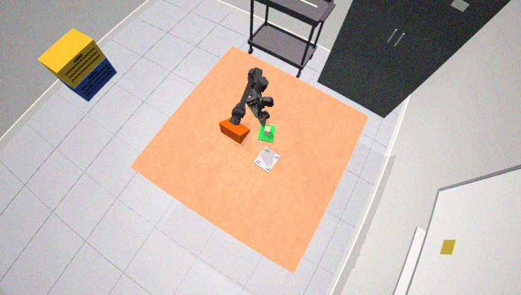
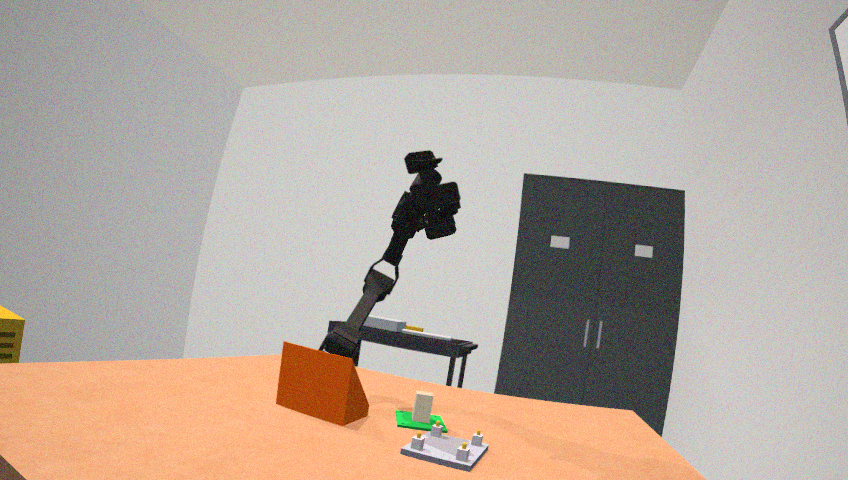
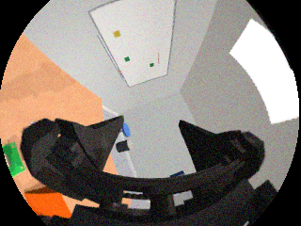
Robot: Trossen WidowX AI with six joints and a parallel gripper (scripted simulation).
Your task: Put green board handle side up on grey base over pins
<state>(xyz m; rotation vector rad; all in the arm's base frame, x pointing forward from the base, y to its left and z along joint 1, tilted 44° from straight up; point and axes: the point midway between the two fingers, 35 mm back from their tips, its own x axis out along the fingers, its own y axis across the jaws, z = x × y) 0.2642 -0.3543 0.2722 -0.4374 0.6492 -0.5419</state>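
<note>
The green board is 500 mm below my gripper tip, 190 mm to the left of it and 40 mm behind it. Also, from my gripper tip: grey base (510 mm below, 80 mm ahead, 20 mm to the left).
</note>
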